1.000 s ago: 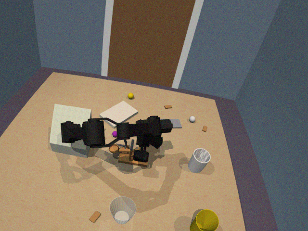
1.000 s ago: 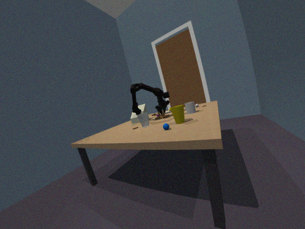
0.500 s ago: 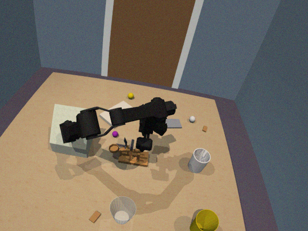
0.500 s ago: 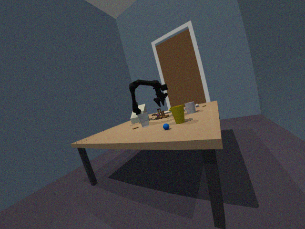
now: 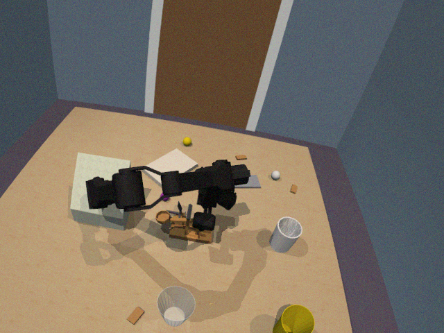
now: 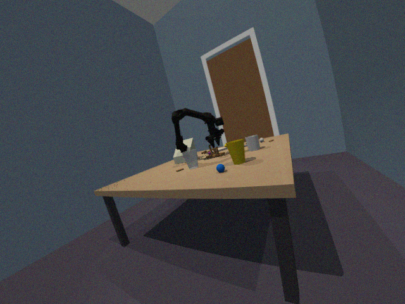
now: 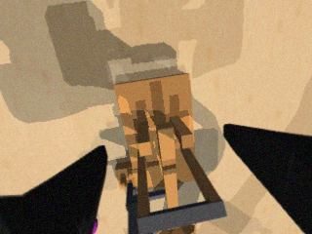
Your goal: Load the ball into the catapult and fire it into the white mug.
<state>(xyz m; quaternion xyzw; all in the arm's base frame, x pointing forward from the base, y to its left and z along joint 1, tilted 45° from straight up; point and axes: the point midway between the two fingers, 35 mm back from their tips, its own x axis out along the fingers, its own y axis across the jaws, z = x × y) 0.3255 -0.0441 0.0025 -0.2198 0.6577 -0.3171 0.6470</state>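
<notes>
Right now the purple ball is 14 cm to the left of my gripper tip, 13 cm behind it and 6 cm below it. From my gripper tip the other things lie so: wooden catapult (6 cm behind, 3 cm to the left, 3 cm below); then white mug (29 cm ahead, 5 cm below, 3 cm to the right); then see-through cup (31 cm to the right, 8 cm behind, 5 cm below).
</notes>
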